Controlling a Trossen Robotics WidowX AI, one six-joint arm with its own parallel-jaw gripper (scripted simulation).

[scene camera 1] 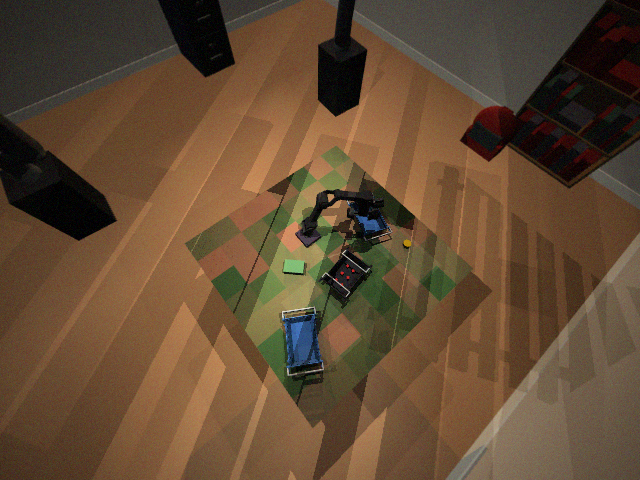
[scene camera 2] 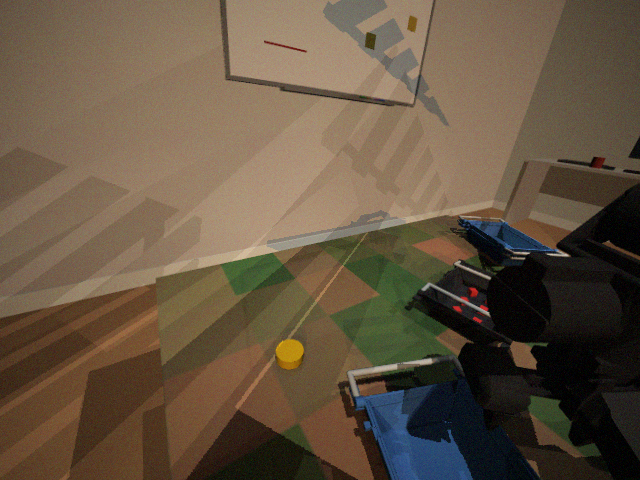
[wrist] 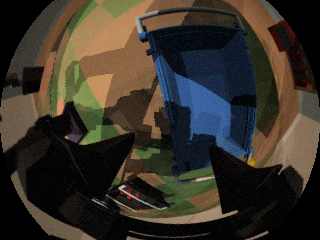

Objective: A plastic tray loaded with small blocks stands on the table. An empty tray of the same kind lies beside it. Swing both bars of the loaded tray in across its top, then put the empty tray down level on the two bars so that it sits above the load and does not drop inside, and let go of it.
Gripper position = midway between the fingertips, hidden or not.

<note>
The gripper [scene camera 2: 529,434] is open, with nothing in its grasp. Also in view: a blue tray [scene camera 2: 439,424].
The blue tray shows as well in the wrist view [wrist: 206,77]. The gripper also shows in the wrist view [wrist: 174,143].
</note>
